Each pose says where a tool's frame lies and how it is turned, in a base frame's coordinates. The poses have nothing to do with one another.
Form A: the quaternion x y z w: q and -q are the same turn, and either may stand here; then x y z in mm.
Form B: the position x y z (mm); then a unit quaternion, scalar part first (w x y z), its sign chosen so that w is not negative. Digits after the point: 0 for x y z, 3 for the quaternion.
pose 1, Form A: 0.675, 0.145, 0.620, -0.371, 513, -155, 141
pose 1, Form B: 513, -155, 141, 0.371, -0.675, -0.145, -0.620
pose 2, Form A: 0.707, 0.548, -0.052, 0.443, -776, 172, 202
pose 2, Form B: -776, 172, 202, 0.443, 0.707, 0.548, -0.052
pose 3, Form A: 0.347, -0.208, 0.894, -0.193, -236, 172, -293
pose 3, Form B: -236, 172, -293, 0.193, -0.347, 0.208, -0.894
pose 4, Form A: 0.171, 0.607, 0.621, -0.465, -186, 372, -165
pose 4, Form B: -186, 372, -165, 0.465, -0.171, -0.607, -0.621
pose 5, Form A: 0.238, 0.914, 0.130, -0.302, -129, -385, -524
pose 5, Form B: -129, -385, -524, 0.302, -0.238, -0.914, -0.130
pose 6, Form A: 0.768, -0.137, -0.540, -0.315, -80, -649, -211
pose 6, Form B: -80, -649, -211, 0.315, -0.768, 0.137, 0.540
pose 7, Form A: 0.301, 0.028, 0.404, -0.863, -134, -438, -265
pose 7, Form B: -134, -438, -265, 0.863, -0.301, -0.028, -0.404
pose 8, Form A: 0.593, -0.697, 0.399, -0.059, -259, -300, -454
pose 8, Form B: -259, -300, -454, 0.059, -0.593, 0.697, -0.399
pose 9, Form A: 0.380, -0.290, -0.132, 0.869, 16, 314, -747
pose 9, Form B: 16, 314, -747, 0.869, 0.380, -0.290, -0.132
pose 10, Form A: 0.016, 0.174, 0.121, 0.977, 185, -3, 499
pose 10, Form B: 185, -3, 499, 0.977, 0.016, 0.174, 0.121
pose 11, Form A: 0.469, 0.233, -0.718, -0.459, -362, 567, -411
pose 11, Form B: -362, 567, -411, 0.459, -0.469, -0.233, 0.718
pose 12, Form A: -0.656, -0.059, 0.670, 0.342, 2, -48, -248
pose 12, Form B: 2, -48, -248, 0.342, -0.656, -0.059, 0.670
